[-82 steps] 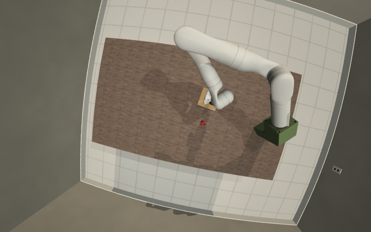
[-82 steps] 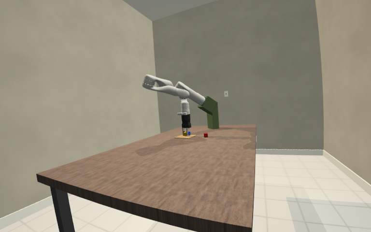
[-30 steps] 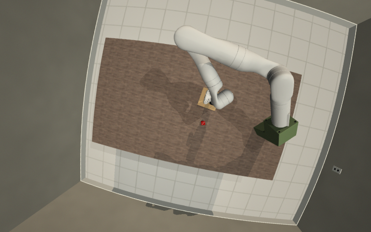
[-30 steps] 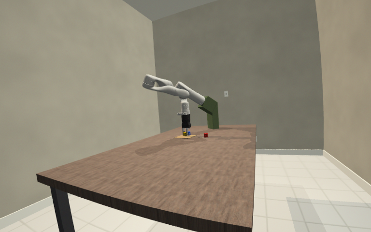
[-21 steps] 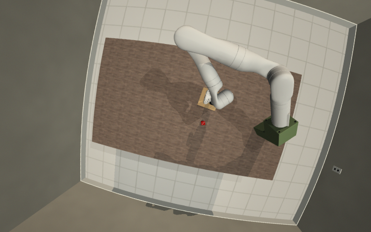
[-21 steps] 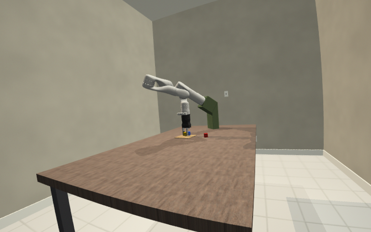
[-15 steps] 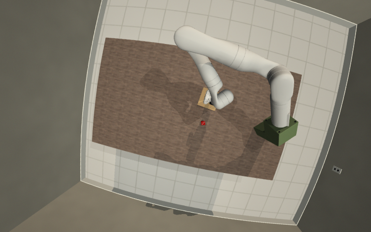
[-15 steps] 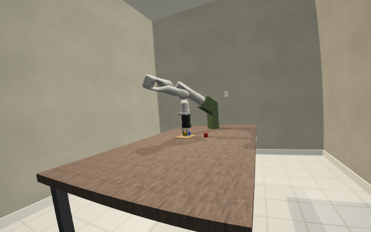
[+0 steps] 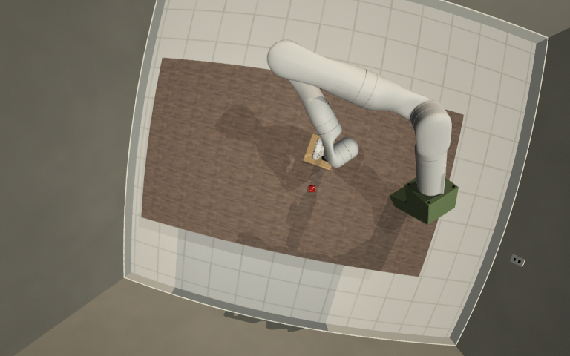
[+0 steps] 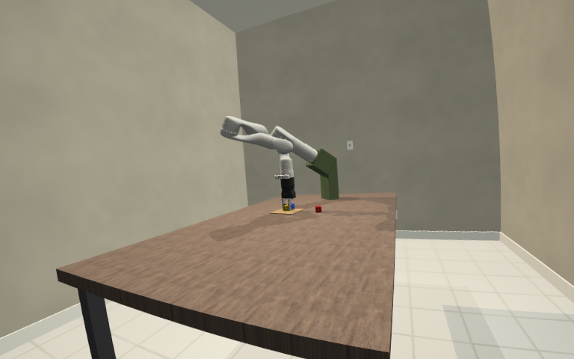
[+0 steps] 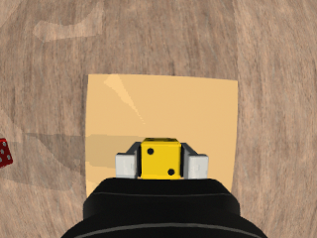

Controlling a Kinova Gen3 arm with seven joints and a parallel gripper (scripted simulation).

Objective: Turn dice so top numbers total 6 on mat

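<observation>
Right now the yellow die is right at my hand. From my hand the other things lie so: blue die 40 mm behind, 10 mm to the left; then tan mat 20 mm below; then red die 180 mm to the left, 40 mm ahead, 10 mm below.
</observation>
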